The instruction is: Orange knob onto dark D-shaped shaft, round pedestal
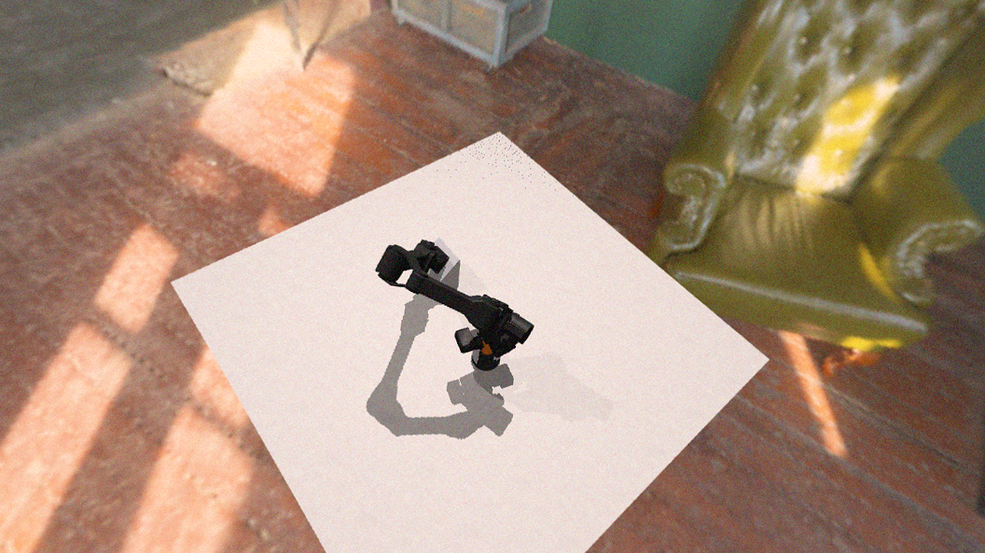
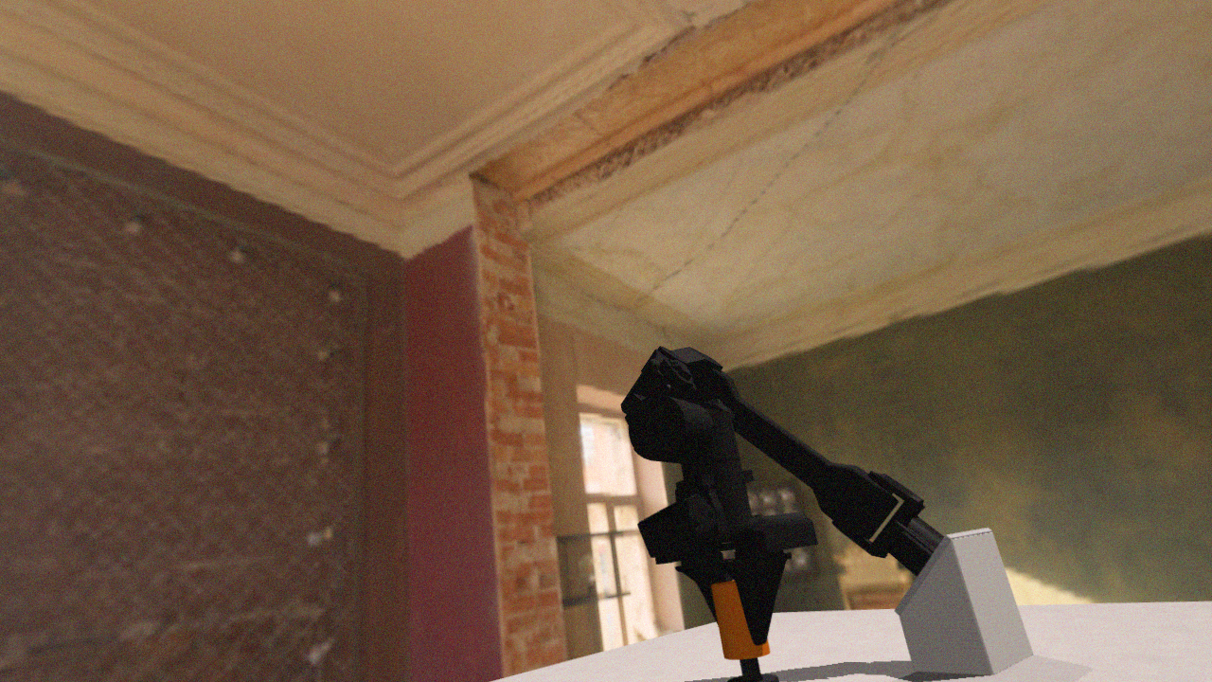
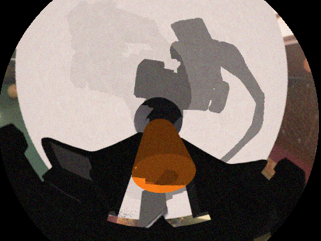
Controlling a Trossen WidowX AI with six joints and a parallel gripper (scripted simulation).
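Right now my gripper tip is 20 mm below the orange knob. From my gripper tip the other things lie so: D-shaped shaft (40 mm below).
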